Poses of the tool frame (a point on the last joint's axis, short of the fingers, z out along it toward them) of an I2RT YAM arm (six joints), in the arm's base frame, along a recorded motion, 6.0 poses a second.
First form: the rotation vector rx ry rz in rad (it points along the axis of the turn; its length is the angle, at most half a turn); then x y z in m.
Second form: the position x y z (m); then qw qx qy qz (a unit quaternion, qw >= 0). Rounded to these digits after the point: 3 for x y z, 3 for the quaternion.
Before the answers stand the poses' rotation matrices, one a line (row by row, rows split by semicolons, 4 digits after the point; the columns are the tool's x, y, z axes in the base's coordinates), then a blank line. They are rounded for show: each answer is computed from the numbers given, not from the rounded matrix.
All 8 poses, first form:
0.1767 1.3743 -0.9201 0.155 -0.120 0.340
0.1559 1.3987 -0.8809 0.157 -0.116 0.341
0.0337 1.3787 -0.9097 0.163 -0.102 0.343
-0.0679 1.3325 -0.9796 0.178 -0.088 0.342
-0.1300 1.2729 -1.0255 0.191 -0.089 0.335
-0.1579 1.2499 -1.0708 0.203 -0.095 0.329
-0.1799 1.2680 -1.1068 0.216 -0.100 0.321
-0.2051 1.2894 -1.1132 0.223 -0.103 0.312
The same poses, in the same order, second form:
-0.0800 0.6467 0.7585; -0.4549 0.6534 -0.6051; -0.8869 -0.3935 0.2419
-0.0798 0.6146 0.7848; -0.4423 0.6837 -0.5804; -0.8933 -0.3934 0.2173
-0.0808 0.5672 0.8196; -0.5304 0.6717 -0.5172; -0.8439 -0.4765 0.2466
-0.0825 0.5539 0.8285; -0.6255 0.6184 -0.4757; -0.7758 -0.5575 0.2955
-0.0622 0.5581 0.8274; -0.6897 0.5752 -0.4398; -0.7214 -0.5980 0.3492
-0.0727 0.5673 0.8203; -0.7236 0.5361 -0.4348; -0.6864 -0.6252 0.3715
-0.1089 0.5597 0.8215; -0.7383 0.5078 -0.4439; -0.6656 -0.6549 0.3579
-0.1281 0.5392 0.8324; -0.7448 0.5019 -0.4397; -0.6549 -0.6763 0.3373

0.155 -0.120 0.340 0.674 0.079 0.611 -0.409
0.157 -0.116 0.341 0.675 0.069 0.622 -0.392
0.163 -0.102 0.343 0.678 0.015 0.614 -0.405
0.178 -0.088 0.342 0.677 -0.030 0.593 -0.436
0.191 -0.089 0.335 0.682 -0.058 0.568 -0.457
0.203 -0.095 0.329 0.677 -0.070 0.556 -0.476
0.216 -0.100 0.321 0.663 -0.080 0.561 -0.490
0.223 -0.103 0.312 0.654 -0.090 0.568 -0.491

